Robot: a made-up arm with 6 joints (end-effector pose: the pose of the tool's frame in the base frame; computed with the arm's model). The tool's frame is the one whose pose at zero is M.
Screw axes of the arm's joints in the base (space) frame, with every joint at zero. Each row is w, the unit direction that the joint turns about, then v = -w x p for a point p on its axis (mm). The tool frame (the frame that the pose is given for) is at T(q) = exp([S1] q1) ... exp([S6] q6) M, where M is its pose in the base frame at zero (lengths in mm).
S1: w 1 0 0 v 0 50 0
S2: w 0 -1 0 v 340 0 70
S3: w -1 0 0 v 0 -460 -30
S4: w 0 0 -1 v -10 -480 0
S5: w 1 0 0 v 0 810 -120
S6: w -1 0 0 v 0 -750 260
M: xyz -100 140 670 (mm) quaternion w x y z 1 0 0 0
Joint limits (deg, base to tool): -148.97..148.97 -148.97..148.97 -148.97..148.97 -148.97..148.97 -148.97..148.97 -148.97..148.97
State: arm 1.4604 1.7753 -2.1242 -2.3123 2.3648 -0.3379
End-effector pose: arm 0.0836 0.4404 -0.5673 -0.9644 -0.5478 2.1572
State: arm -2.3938 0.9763 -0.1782 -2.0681 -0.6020 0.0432
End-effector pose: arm -0.7626 -0.2056 -0.1329 1.1245 -1.0406 -1.9102
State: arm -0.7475 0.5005 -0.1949 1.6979 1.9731 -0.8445
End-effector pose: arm -0.5323 0.1095 0.8980 2.0132 -1.9635 0.6971
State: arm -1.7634 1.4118 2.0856 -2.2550 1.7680 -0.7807
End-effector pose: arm 0.0481 -0.6631 -0.1548 -0.5847 -0.3430 -0.9231
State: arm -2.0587 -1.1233 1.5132 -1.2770 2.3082 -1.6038
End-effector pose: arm -0.4832 0.1652 -0.7494 0.2052 -1.4126 -1.9505
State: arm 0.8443 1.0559 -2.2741 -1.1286 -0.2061 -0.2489
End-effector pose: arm -0.5371 -0.4064 -0.1857 -1.4775 2.1968 -0.8511
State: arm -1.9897 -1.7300 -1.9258 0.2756 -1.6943 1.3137
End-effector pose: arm 0.0091 0.4009 0.2540 -1.6479 2.3261 -1.0298
